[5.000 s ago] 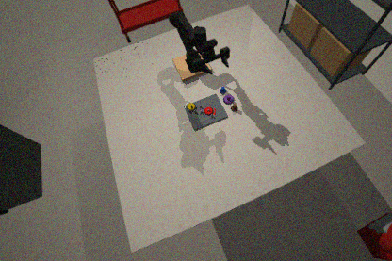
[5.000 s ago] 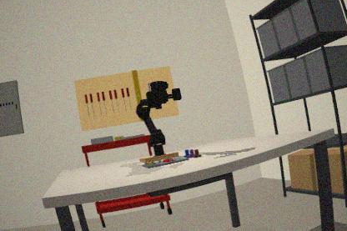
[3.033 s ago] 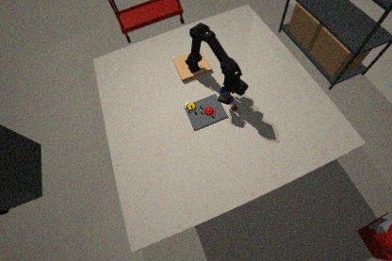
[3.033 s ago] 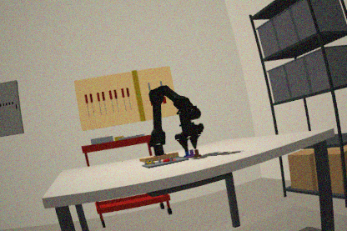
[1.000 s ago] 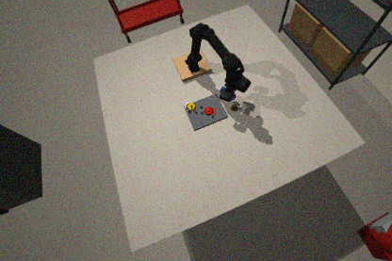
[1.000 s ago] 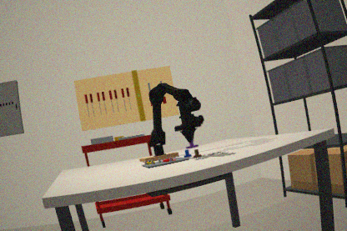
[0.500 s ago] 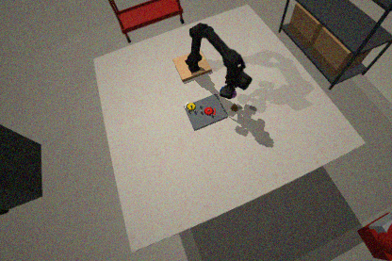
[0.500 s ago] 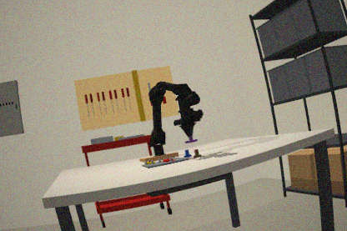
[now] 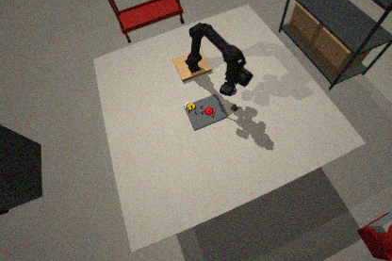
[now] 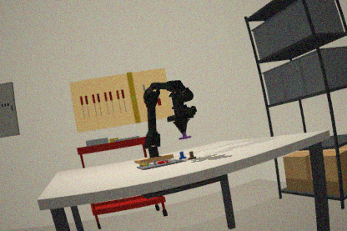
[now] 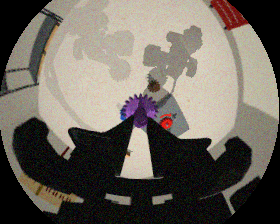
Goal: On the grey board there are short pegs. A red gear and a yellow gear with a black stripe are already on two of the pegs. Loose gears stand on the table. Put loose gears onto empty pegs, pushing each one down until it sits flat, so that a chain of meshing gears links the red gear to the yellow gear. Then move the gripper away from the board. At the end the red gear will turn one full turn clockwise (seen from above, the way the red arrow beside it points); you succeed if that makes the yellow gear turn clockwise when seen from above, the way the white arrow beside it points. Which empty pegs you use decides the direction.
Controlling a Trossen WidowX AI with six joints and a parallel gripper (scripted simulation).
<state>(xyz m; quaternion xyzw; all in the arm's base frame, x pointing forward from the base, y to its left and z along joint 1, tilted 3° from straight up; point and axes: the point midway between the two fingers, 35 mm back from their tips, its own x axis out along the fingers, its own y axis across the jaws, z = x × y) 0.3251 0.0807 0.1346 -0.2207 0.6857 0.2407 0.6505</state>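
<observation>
My gripper tip is 22 cm to the left of the yellow gear, 12 cm above it and 7 cm past it. Also, from my gripper tip: purple gear: 1 cm below; blue gear: 12 cm below, 8 cm behind; brown gear: 12 cm below, 6 cm ahead, 1 cm to the right.
</observation>
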